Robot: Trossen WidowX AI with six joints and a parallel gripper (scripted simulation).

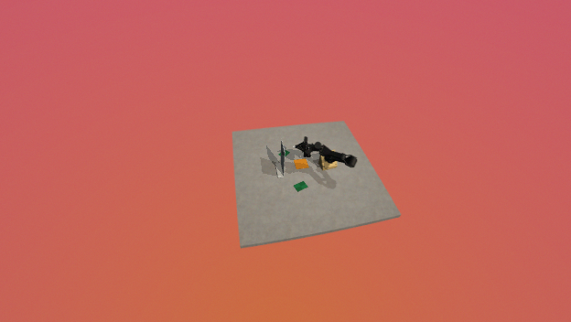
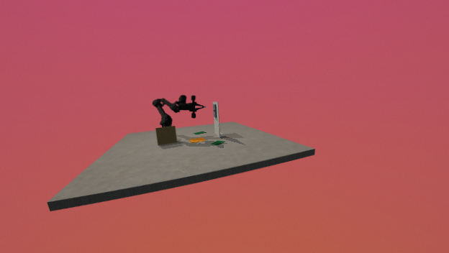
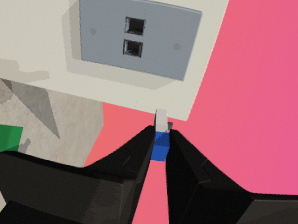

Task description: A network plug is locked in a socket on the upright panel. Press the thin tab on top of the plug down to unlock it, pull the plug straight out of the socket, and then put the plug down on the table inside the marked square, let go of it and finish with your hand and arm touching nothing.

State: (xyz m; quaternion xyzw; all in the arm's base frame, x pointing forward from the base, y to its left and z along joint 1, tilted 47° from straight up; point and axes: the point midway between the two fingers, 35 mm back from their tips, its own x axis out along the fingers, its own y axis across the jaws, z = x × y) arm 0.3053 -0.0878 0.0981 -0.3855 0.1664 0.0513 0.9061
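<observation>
My gripper tip is 27 cm above the orange square, 8 cm past it and 5 cm to the left of it. Round my gripper tip: network plug right at my gripper tip; upright panel 13 cm below, 11 cm ahead, 2 cm to the left.
</observation>
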